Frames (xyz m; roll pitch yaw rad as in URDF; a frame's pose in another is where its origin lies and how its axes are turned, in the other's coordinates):
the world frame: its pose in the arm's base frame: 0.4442 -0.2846 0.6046 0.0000 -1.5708 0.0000
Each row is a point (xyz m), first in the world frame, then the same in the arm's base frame.
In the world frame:
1: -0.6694 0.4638 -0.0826
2: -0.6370 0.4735 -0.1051
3: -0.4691 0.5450 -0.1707
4: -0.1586 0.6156 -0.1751
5: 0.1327 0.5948 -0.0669
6: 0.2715 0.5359 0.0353
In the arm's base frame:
1: 0.5268 0.1792 -0.0648
2: 0.5493 0.1889 -0.0324
3: 0.6149 0.2604 0.1355
4: 0.6193 0.3310 0.4460
5: 0.5111 0.3102 0.7373
6: 0.4089 0.2513 0.8761

